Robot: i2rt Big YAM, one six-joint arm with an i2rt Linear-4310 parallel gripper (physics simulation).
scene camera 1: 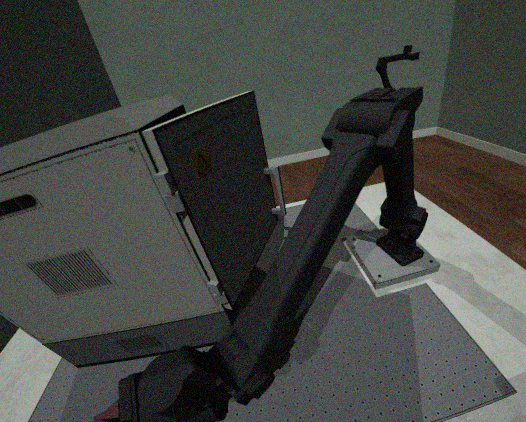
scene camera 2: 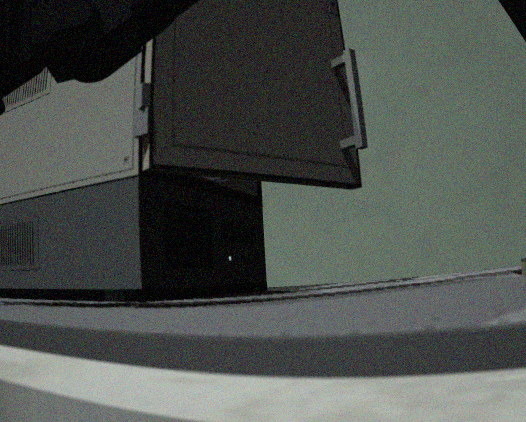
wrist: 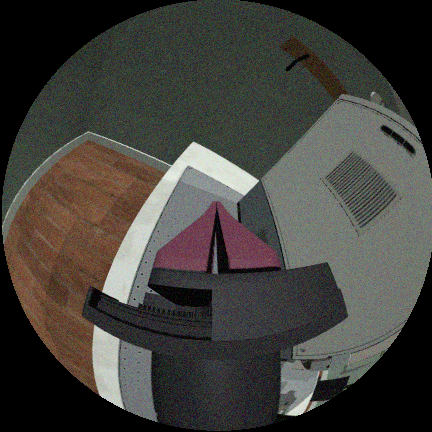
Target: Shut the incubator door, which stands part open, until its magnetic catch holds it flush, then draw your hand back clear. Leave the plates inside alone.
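Seen in the pictures: gripper, fingertip midpoint: [scene camera 1: 96,418] [wrist: 215,206]; arm's base at its link origin: [scene camera 1: 398,249].
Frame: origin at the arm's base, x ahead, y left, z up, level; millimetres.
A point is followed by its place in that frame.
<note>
The incubator [scene camera 1: 120,215] {z 396, x 615, y 39 mm} [scene camera 2: 70,135] {z 187, x 649, y 34 mm} [wrist: 310,250] {z 175, x 719, y 22 mm} is a light grey cabinet on a darker base. Its door [scene camera 1: 220,175] {z 384, x 453, y -22 mm} [scene camera 2: 250,100] {z 218, x 435, y -45 mm} stands wide of the front, hinged at the edge nearest the side panel. A bar handle [scene camera 1: 280,192] {z 245, x 312, y -138 mm} [scene camera 2: 356,100] {z 235, x 309, y -137 mm} is on the door's free edge. My gripper [wrist: 215,206] {z 172, x 751, y 203 mm} is shut and empty, its pink fingertips together beside the incubator's vented side panel, apart from the door. In scene camera 1 a bit of pink finger shows at the bottom left, past the dark wrist. The plates inside are hidden.
My arm [scene camera 1: 300,250] {z 334, x 392, y 168 mm} reaches from its base plate [scene camera 1: 400,275] {z -1, x 69, y 79 mm} across the front of the door's lower part in scene camera 1. A perforated grey mat [scene camera 1: 370,345] {z -17, x 257, y 192 mm} lies under the incubator and on a white table top [wrist: 112,280] {z -30, x 693, y 313 mm}. Hinge blocks stick out beside the door.
</note>
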